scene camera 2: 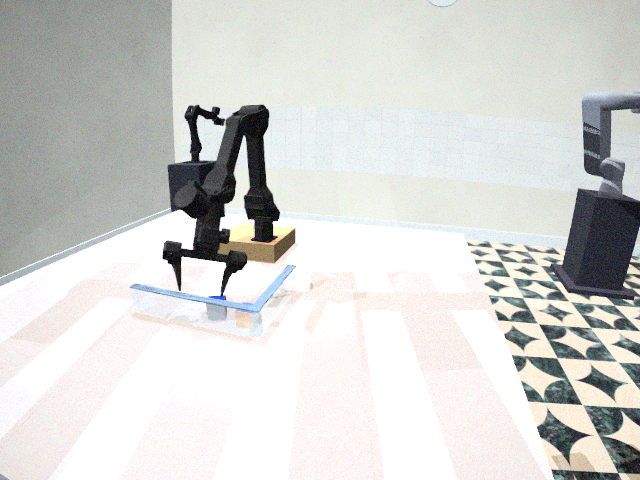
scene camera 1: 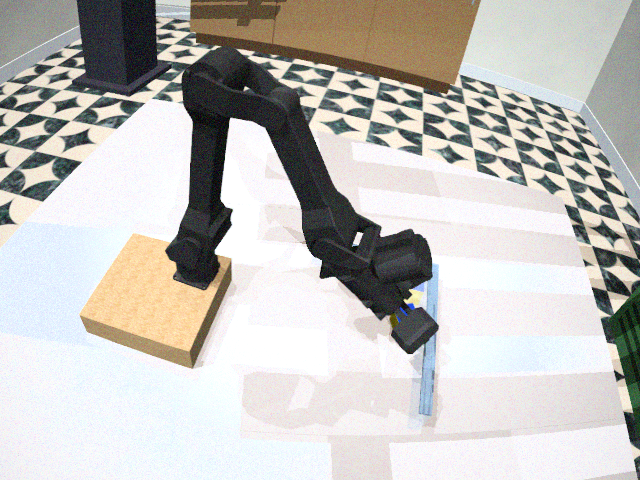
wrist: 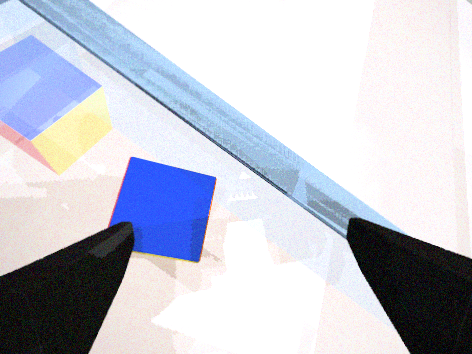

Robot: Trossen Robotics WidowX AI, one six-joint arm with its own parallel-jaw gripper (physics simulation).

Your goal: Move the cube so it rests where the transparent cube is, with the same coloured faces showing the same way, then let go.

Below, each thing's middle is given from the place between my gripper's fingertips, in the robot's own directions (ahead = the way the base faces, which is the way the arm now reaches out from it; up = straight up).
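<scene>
The transparent cube (wrist: 60, 112) has my hand 11 cm to the right of it, 3 cm above it and 1 cm past it. As for the L-shaped rail (scene camera 2: 252, 320), I find it 8 cm behind my hand, 2 cm below it and 1 cm to the right of it.
</scene>
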